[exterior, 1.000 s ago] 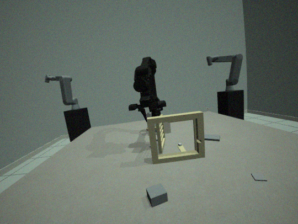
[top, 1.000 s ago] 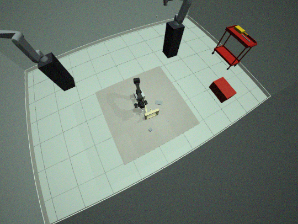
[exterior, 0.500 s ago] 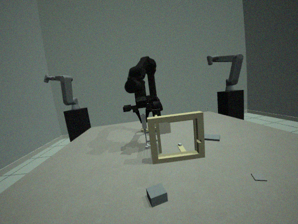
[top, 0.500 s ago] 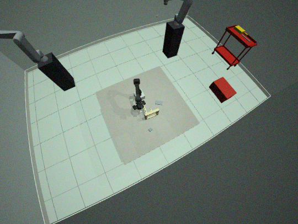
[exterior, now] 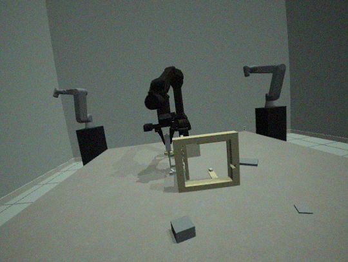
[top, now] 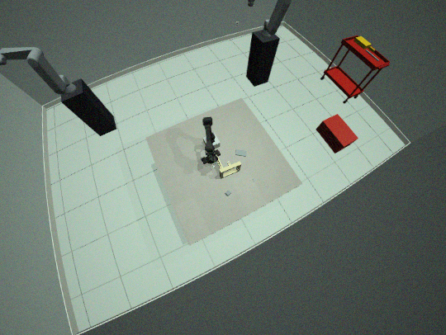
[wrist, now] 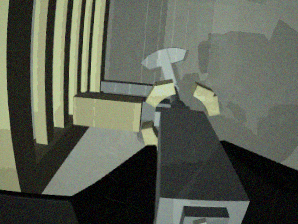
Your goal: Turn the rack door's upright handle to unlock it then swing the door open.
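The handle is 10 mm ahead of my gripper tip and 20 mm below it. From my gripper tip the other things lie so: small grey cube 350 mm ahead, 20 mm to the left, 120 mm below.
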